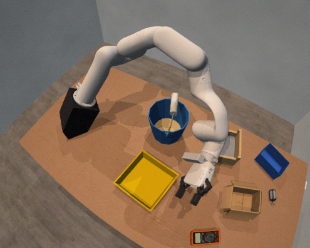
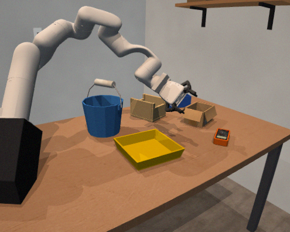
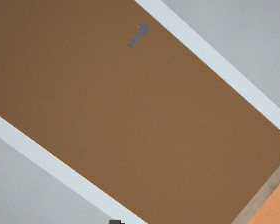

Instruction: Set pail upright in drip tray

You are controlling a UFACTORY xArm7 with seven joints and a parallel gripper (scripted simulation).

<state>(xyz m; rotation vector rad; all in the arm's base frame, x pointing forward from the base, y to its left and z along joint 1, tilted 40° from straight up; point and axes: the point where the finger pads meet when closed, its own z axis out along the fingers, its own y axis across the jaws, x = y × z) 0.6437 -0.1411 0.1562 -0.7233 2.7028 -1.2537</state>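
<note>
The blue pail lies 30 cm behind my hand, 26 cm to the left of it and 5 cm below it. Also, from my hand: cardboard box 22 cm ahead, 20 cm to the left, 15 cm below; then orange multimeter 19 cm ahead, 18 cm below, 4 cm to the right; then yellow drip tray 19 cm behind, 18 cm below, 2 cm to the right.
</note>
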